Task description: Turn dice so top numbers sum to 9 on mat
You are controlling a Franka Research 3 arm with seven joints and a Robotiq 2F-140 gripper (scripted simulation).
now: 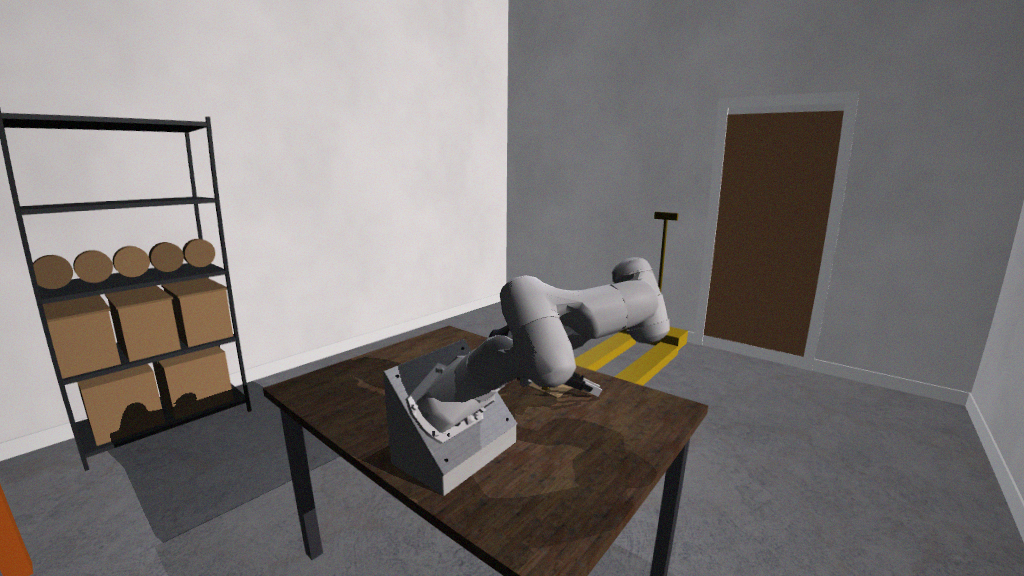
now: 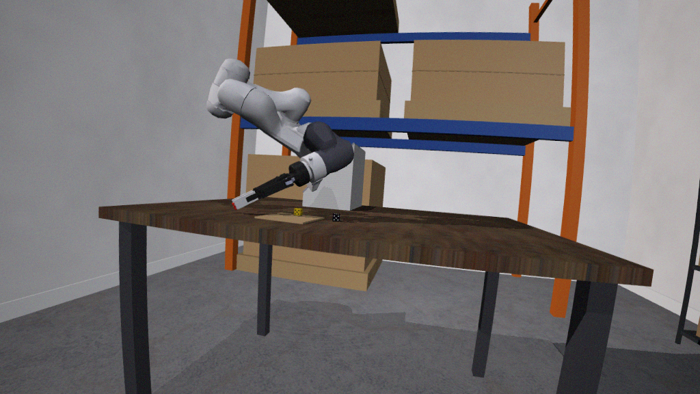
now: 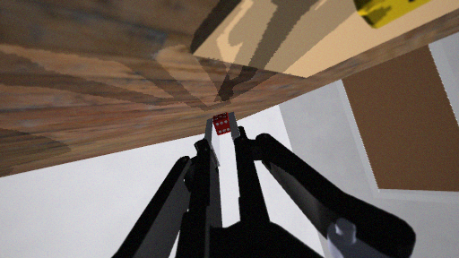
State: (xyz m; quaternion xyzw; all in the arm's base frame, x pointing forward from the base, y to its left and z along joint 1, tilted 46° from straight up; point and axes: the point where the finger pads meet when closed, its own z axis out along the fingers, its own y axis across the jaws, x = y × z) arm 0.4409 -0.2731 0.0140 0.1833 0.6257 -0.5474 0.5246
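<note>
The yellow die lies 150 mm to the left of my hand, 30 mm below it and 30 mm behind it. The rest, counted from my hand: red die: 20 mm to the right, 20 mm below, 10 mm ahead; black die: 270 mm to the left, 30 mm below; tan mat: 150 mm to the left, 40 mm below, 20 mm ahead.
</note>
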